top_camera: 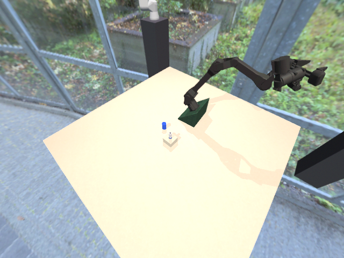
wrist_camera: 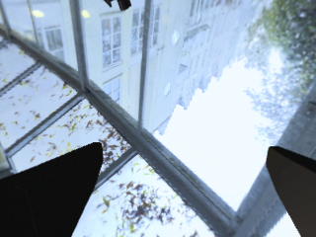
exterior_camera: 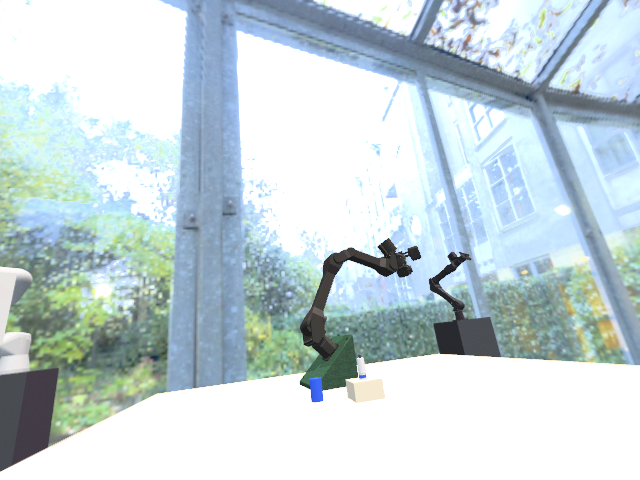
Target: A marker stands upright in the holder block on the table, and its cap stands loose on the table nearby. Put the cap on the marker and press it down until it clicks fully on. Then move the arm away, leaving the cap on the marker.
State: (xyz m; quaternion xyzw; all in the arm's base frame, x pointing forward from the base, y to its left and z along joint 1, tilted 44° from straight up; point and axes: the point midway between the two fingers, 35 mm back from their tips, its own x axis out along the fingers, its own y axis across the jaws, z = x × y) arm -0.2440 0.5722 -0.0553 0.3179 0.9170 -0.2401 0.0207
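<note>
Now: gripper tip 470 mm short of the blue cap, 580 mm to the left of it and 450 mm above it. Round my gripper tip: holder block 530 mm ahead, 480 mm to the right, 450 mm below.
</note>
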